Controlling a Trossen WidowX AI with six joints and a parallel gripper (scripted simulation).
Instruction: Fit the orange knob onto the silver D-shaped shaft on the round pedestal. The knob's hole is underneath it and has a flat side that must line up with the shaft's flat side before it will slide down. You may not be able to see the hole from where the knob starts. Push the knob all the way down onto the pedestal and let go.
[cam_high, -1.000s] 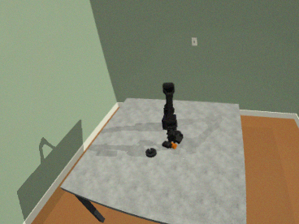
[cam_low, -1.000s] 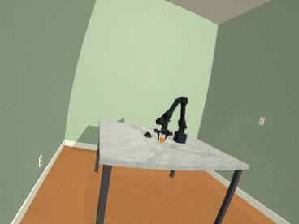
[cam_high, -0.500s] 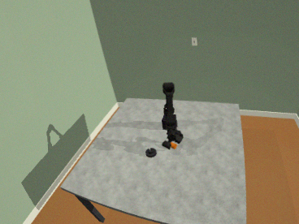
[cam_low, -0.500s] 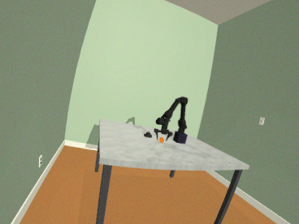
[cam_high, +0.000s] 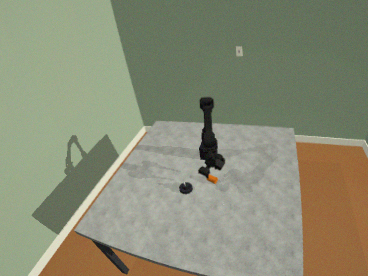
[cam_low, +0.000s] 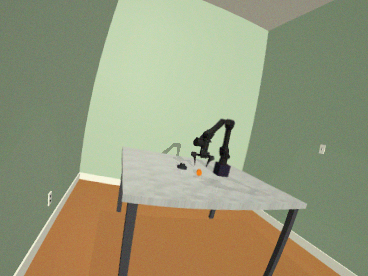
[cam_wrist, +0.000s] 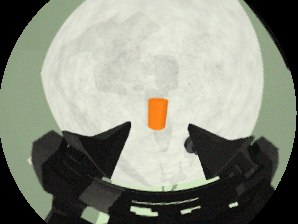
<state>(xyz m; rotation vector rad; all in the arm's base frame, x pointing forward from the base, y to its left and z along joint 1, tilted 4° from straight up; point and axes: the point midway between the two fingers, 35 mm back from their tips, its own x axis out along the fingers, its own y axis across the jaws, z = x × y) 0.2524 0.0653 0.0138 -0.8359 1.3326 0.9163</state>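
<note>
Now: gripper tip 10 mm to the right of the orange knob and 50 mm above it. Round my gripper tip: dark round pedestal: 80 mm ahead, 160 mm to the right, 40 mm below.
</note>
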